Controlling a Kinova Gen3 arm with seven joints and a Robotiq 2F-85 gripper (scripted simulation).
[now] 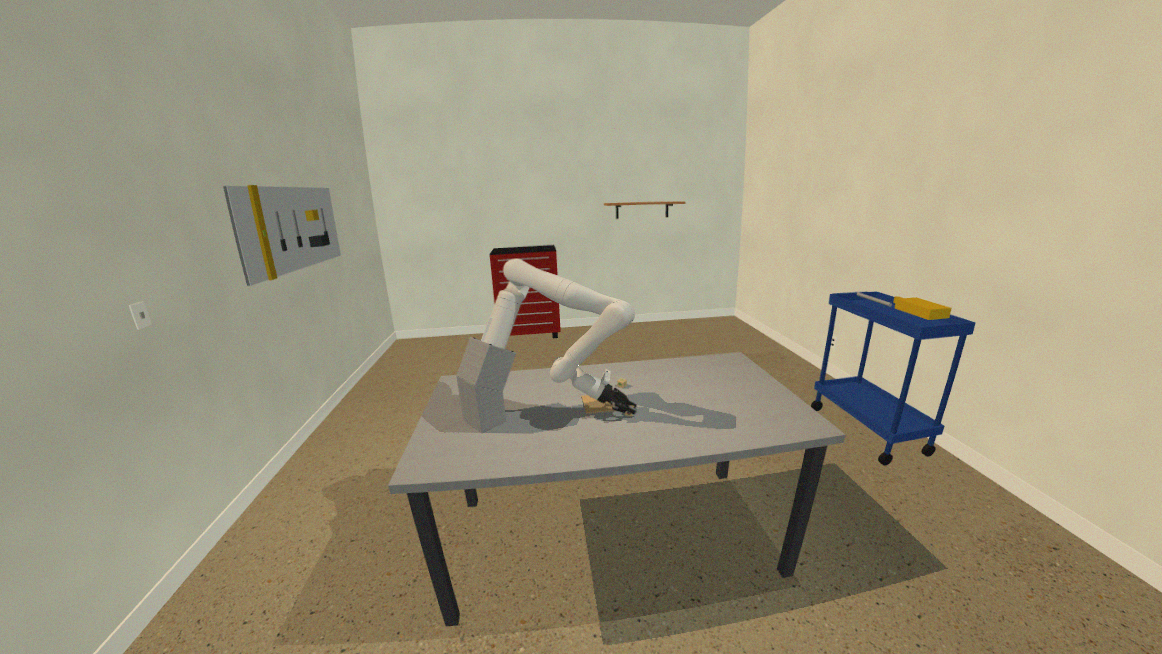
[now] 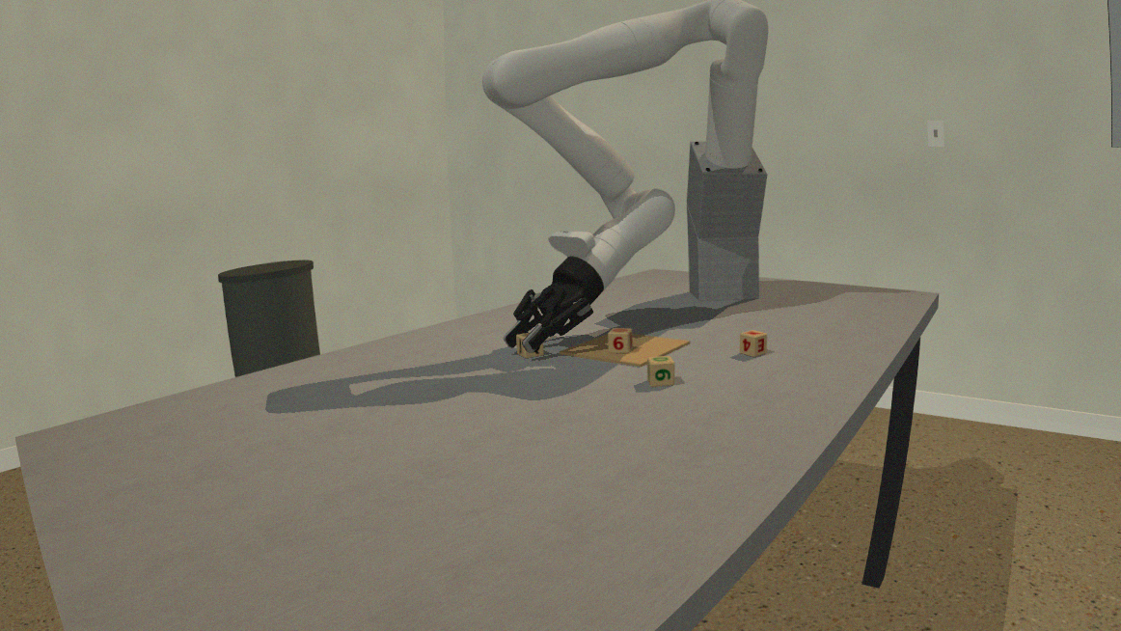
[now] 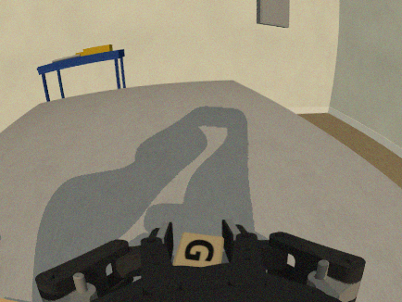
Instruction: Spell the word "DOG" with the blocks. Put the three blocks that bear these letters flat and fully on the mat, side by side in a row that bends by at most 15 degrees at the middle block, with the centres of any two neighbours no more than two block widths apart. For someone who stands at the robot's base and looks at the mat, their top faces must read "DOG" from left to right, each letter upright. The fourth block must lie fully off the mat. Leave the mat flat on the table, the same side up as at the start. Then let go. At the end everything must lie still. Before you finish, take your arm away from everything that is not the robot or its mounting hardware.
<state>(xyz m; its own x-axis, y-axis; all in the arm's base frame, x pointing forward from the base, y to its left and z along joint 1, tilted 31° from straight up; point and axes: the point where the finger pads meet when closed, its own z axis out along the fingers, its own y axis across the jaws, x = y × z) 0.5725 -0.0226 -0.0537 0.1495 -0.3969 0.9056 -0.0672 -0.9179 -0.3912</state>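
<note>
The G block lies 1 cm below my hand and 1 cm behind it. Also, from my hand: O block: 10 cm to the left, 9 cm behind, 1 cm below; then tan mat: 11 cm behind, 9 cm to the left, 3 cm below; then D block: 24 cm to the left, 1 cm below, 1 cm behind.
</note>
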